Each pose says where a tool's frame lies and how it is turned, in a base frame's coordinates. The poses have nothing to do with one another.
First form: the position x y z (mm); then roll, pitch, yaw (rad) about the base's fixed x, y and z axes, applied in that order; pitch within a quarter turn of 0, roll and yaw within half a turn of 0.
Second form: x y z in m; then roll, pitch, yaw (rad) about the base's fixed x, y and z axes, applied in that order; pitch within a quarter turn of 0, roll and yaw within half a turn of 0. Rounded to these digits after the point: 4 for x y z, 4 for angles.
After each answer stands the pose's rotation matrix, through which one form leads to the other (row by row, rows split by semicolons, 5 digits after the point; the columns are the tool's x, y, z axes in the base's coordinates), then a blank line. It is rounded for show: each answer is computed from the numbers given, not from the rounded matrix.
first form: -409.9, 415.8, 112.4, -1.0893, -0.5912, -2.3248
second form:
-0.4099, 0.4158, 0.1124, -1.0893, -0.5912, -2.3248
-0.56837 -0.00058 0.82277; -0.60523 -0.67712 -0.41858; 0.55736 -0.73587 0.38450

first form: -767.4, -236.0, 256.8, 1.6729, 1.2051, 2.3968
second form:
-0.7674, -0.2360, 0.2568, 1.6729, 1.2051, 2.3968
-0.26292 -0.61395 0.74427; 0.24239 0.70464 0.66688; -0.93387 0.35574 -0.03645

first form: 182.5, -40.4, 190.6, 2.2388, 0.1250, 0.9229
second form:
0.1825, -0.0404, 0.1906, 2.2388, 0.1250, 0.9229
0.59880 0.55297 0.57936; 0.79113 -0.29578 -0.53537; -0.12467 0.77893 -0.61459

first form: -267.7, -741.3, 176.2, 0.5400, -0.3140, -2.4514
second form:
-0.2677, -0.7413, 0.1762, 0.5400, -0.3140, -2.4514
-0.73342 0.66854 -0.12306; -0.60556 -0.56029 0.56513; 0.30887 0.48900 0.81577

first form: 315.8, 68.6, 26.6, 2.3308, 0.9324, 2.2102
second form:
0.3158, 0.0686, 0.0266, 2.3308, 0.9324, 2.2102
-0.35559 0.20549 0.91177; 0.47819 0.87818 -0.01143; -0.80305 0.43193 -0.41054

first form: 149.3, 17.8, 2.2, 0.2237, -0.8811, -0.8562
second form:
0.1493, 0.0178, 0.0022, 0.2237, -0.8811, -0.8562
0.41698 0.62439 -0.66051; -0.48064 0.76825 0.42282; 0.77144 0.14116 0.62045

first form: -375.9, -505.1, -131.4, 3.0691, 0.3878, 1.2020
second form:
-0.3759, -0.5051, -0.1314, 3.0691, 0.3878, 1.2020
0.33372 0.94019 -0.06840; 0.86350 -0.33400 -0.37791; -0.37815 0.06705 -0.92331

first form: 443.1, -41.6, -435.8, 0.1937, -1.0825, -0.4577
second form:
0.4431, -0.0416, -0.4358, 0.1937, -1.0825, -0.4577
0.42084 0.28112 -0.86248; -0.20730 0.95541 0.21027; 0.88313 0.09030 0.46035

